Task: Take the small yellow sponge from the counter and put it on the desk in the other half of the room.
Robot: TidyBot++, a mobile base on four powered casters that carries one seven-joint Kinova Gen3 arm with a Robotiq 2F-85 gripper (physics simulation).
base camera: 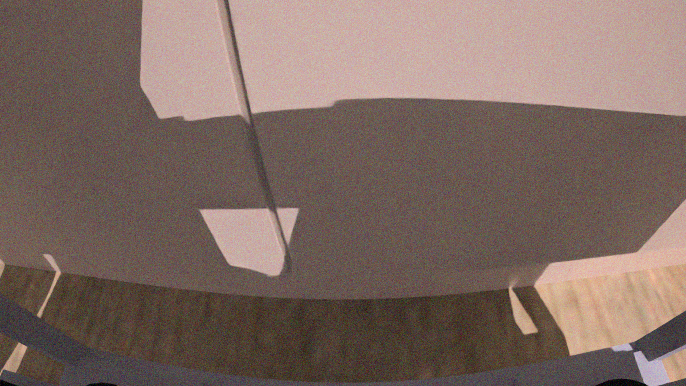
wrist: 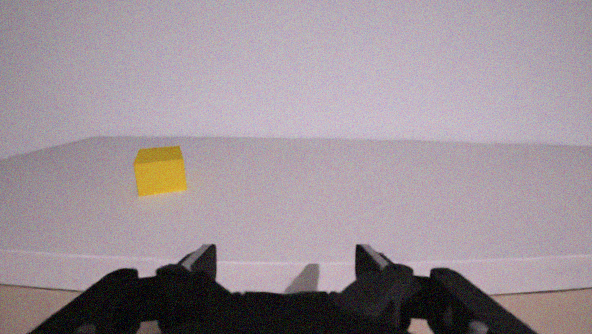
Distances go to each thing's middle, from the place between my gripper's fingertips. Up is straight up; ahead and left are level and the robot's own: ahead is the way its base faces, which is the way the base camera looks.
Scene:
Now: hand 230 mm short of the small yellow sponge (wrist: pixel 159 170), 190 mm to the right of it and 10 mm above it.

